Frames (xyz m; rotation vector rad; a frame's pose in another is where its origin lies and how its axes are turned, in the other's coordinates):
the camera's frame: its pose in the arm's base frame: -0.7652 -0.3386 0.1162 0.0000 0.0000 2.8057
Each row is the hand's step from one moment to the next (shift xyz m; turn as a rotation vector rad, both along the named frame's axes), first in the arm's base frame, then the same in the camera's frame.
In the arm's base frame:
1: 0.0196 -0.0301 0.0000 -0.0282 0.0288 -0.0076
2: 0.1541 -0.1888 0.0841 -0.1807 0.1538 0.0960
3: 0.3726 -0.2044 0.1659 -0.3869 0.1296 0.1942
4: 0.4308 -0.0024 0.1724 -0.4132 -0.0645 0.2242
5: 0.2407 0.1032 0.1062 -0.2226 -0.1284 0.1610
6: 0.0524 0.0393 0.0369 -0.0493 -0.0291 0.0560
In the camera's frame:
1: -0.0284 0.0220 0.0000 0.0361 -0.0179 -0.0076
2: -0.2077 0.1275 0.0841 0.2213 -0.0856 0.0960
3: -0.4192 0.0702 0.1659 0.4080 0.0052 0.1942
4: -0.4075 -0.1397 0.1724 0.3688 0.1971 0.2242
5: -0.1932 -0.1768 0.1062 0.1678 0.1946 0.1610
6: -0.0365 -0.0544 0.0369 0.0370 0.0437 0.0560

